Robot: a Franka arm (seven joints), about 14 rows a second.
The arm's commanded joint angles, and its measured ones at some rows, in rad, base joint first. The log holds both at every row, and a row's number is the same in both.
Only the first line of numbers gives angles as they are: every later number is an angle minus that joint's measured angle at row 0.
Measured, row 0:
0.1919, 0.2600, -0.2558, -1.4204, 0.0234, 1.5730, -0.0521
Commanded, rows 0 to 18:
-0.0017, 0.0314, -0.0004, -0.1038, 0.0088, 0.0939, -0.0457
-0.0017, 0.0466, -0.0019, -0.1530, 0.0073, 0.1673, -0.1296
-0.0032, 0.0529, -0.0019, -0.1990, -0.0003, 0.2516, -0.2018
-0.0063, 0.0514, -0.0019, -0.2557, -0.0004, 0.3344, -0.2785
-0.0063, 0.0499, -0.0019, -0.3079, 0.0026, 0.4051, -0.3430
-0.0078, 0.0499, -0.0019, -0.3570, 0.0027, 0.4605, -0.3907
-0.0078, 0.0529, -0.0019, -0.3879, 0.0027, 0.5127, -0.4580
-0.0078, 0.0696, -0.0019, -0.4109, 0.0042, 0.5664, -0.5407
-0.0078, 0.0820, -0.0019, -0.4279, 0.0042, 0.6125, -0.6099
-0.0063, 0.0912, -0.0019, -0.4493, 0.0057, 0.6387, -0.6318
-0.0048, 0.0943, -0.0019, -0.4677, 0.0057, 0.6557, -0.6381
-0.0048, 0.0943, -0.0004, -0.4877, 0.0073, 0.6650, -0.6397
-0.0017, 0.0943, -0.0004, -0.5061, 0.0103, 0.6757, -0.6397
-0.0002, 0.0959, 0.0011, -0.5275, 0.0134, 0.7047, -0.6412
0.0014, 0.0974, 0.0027, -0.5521, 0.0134, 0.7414, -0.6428
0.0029, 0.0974, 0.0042, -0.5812, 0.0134, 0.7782, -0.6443
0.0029, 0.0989, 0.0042, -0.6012, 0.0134, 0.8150, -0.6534
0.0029, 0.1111, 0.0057, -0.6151, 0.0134, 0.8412, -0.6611
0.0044, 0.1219, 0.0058, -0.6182, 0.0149, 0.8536, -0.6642
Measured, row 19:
-0.0007, 0.1198, 0.0079, -0.5794, -0.0004, 0.7960, -0.6274
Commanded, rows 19 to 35:
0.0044, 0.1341, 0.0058, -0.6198, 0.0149, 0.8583, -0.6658
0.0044, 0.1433, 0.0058, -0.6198, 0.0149, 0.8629, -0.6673
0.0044, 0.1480, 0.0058, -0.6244, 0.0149, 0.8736, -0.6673
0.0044, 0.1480, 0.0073, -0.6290, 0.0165, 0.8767, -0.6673
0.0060, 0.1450, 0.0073, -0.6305, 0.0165, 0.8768, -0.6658
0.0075, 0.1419, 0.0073, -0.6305, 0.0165, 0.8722, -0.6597
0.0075, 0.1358, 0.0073, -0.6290, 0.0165, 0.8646, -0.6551
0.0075, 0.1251, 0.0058, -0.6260, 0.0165, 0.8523, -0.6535
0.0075, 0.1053, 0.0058, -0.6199, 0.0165, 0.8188, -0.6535
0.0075, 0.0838, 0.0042, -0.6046, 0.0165, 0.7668, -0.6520
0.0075, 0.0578, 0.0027, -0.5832, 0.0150, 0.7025, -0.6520
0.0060, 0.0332, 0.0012, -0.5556, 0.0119, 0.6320, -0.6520
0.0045, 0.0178, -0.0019, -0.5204, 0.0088, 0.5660, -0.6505
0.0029, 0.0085, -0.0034, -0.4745, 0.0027, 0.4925, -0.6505
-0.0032, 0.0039, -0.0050, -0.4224, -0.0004, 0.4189, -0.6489
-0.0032, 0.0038, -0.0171, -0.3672, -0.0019, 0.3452, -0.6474
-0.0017, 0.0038, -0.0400, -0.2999, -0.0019, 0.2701, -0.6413
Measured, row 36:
-0.0008, -0.0014, -0.0101, -0.4138, -0.0013, 0.3952, -0.6343
